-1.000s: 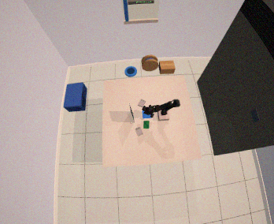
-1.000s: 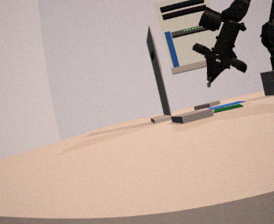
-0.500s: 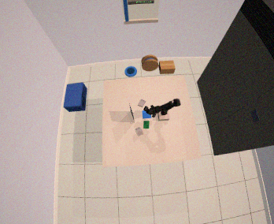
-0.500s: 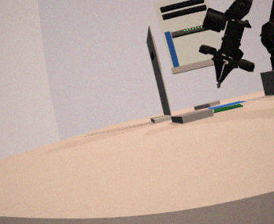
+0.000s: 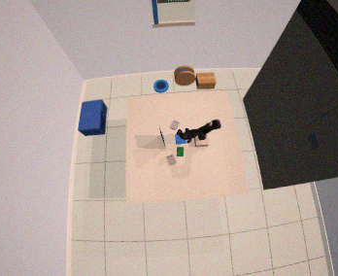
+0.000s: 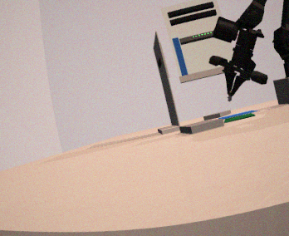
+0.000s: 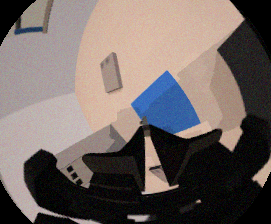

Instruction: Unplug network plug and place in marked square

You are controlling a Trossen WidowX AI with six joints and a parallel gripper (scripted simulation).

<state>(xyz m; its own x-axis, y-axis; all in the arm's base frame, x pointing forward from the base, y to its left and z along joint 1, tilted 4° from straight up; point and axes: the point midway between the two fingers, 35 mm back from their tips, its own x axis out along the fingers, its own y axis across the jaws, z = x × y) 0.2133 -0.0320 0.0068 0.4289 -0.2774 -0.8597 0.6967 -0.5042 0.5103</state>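
Right now my gripper tip is 10 mm past the blue square mark and 60 mm above it. From my gripper tip the other things lie so: upright grey panel 200 mm ahead, 10 mm to the left, 70 mm above; then green patch 20 mm ahead, 150 mm to the left, 60 mm below; then network plug right at my gripper tip.
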